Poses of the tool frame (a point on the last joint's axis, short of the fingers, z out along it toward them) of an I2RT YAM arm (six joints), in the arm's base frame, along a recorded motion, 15 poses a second.
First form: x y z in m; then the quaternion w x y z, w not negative.
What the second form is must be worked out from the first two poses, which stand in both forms.
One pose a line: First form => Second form
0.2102 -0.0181 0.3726 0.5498 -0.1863 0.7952 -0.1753 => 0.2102 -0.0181 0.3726 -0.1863 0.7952 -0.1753 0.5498
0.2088 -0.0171 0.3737 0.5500 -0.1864 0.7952 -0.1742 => 0.2088 -0.0171 0.3737 -0.1864 0.7952 -0.1742 0.5500
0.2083 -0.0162 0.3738 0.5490 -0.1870 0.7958 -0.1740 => 0.2083 -0.0162 0.3738 -0.1870 0.7958 -0.1740 0.5490
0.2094 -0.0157 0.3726 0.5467 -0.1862 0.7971 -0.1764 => 0.2094 -0.0157 0.3726 -0.1862 0.7971 -0.1764 0.5467
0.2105 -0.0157 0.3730 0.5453 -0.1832 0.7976 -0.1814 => 0.2105 -0.0157 0.3730 -0.1832 0.7976 -0.1814 0.5453
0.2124 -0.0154 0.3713 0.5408 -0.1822 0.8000 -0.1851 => 0.2124 -0.0154 0.3713 -0.1822 0.8000 -0.1851 0.5408
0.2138 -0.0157 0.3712 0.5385 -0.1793 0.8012 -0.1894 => 0.2138 -0.0157 0.3712 -0.1793 0.8012 -0.1894 0.5385
